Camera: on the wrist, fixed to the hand. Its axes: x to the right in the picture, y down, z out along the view.
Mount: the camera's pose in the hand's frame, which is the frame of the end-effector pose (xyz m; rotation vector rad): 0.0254 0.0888 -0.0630 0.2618 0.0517 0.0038
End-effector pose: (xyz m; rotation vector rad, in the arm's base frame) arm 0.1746 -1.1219 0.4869 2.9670 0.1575 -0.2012
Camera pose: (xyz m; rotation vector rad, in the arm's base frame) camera 0.2178 -1.1960 0.5587 -3.0355 -0.1330 0.1458
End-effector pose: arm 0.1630 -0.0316 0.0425 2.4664 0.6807 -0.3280
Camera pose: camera 0.2370 -0.0492 0.1244 2.7322 0.6922 -0.3737
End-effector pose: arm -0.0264 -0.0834 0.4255 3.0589 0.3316 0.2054
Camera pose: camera 0.0081 -0.1618 0.4974 -2.9056 -0.3366 -0.2288
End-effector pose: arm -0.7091 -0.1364 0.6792 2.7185 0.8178 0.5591
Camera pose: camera -0.6742 -0.1863 0.7730 -2.9276 -0.9524 -0.5559
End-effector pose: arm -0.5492 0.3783 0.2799 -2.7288 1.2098 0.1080
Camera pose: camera -0.5978 0.2903 0.3288 -2.5161 1.1516 -0.1136
